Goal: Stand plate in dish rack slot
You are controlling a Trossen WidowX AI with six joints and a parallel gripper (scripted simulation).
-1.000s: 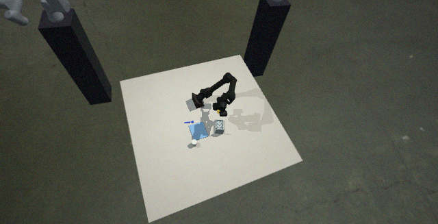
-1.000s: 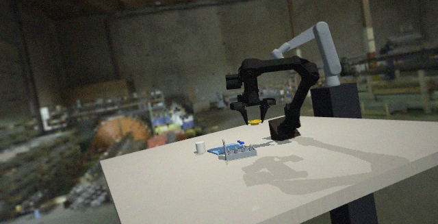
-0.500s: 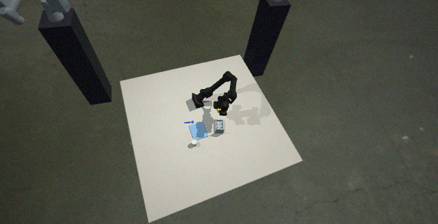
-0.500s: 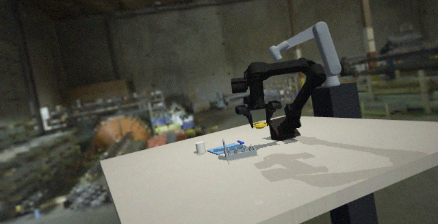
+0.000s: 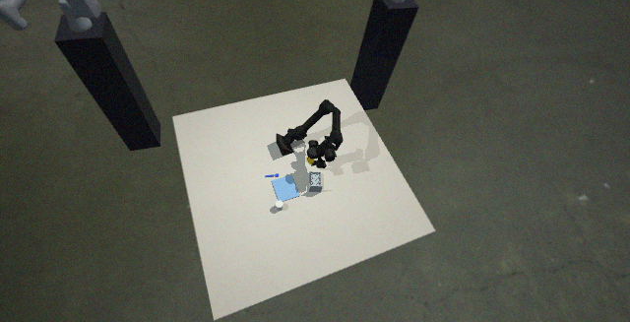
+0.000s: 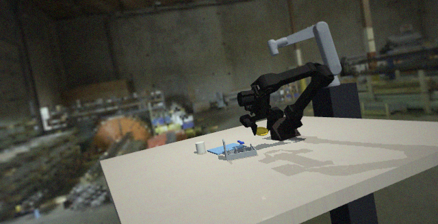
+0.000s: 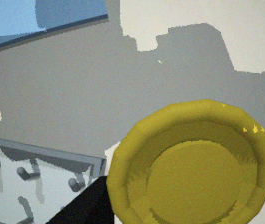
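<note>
Now: gripper tip 110 mm short of the grey dish rack, 10 mm to the right of it and 50 mm above it. From my gripper tip the other things lie so: light blue mat: 120 mm ahead, 180 mm to the right, 70 mm below; small blue utensil: 20 mm ahead, 230 mm to the right, 70 mm below; yellow plate: 10 mm above.
</note>
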